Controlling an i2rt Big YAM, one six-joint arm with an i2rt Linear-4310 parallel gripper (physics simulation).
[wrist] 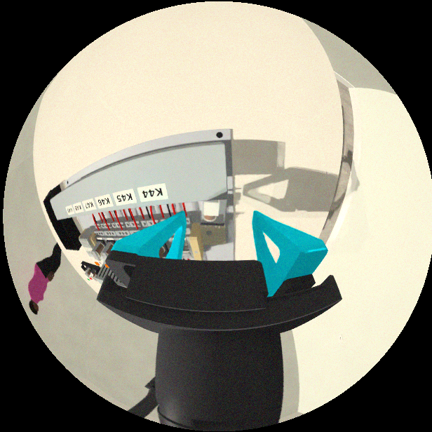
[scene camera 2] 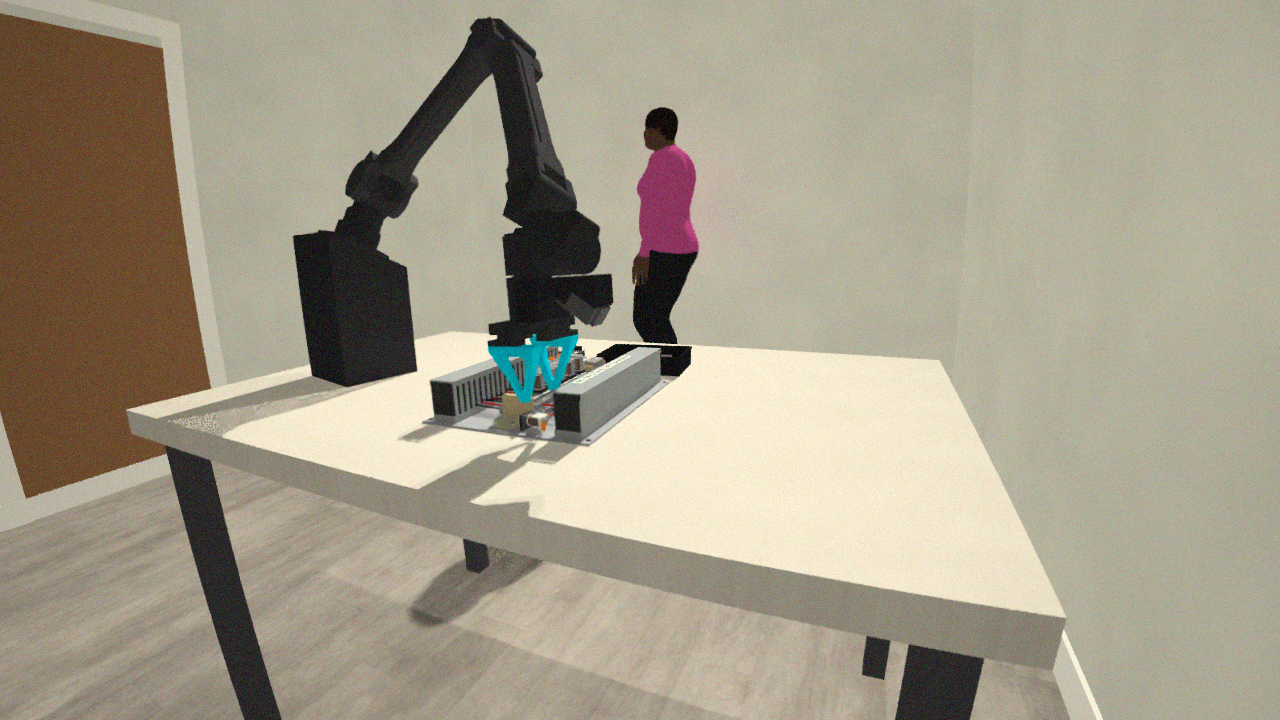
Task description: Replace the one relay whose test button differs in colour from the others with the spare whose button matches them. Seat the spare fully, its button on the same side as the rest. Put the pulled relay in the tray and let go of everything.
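Seen in the pictures: gripper, fingertip midpoint: (scene camera 2: 540,395); arm's base, link origin: (scene camera 2: 352,251).
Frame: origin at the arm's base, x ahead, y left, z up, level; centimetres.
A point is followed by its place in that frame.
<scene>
My gripper (scene camera 2: 540,394) {y -18.5, x 53.7, z -19.5 cm} (wrist: 218,216) is open and empty, its cyan fingers pointing down over the near end of the relay panel (scene camera 2: 588,439) {y -19.0, x 60.7, z -24.4 cm} (wrist: 227,134). A small pale, relay-like part (scene camera 2: 536,419) {y -19.2, x 53.4, z -22.5 cm} (wrist: 211,209) sits at that end of the panel; an orange spot shows on it in the scene view. The relay row (wrist: 102,247) runs between the two ducts, partly hidden by the left finger in the wrist view. The relays' button colours are too small to compare. The black tray (scene camera 2: 678,360) {y 16.2, x 61.4, z -21.8 cm} (wrist: 69,236) stands beyond the far end of the panel; its inside is hidden.
A grey duct labelled K44, K45 and onward (scene camera 2: 617,386) {y -7.9, x 59.9, z -20.5 cm} (wrist: 150,172) flanks the relays, with a slotted duct (scene camera 2: 465,386) {y -16.4, x 39.8, z -19.9 cm} opposite. A tan block (scene camera 2: 516,406) {y -15.8, x 48.0, z -22.3 cm} (wrist: 215,235) stands at the near end. The panel lies on the table (scene camera 2: 805,465) {y -18.2, x 87.0, z -24.8 cm}. A person in pink (scene camera 2: 666,197) (wrist: 38,280) stands behind it.
</scene>
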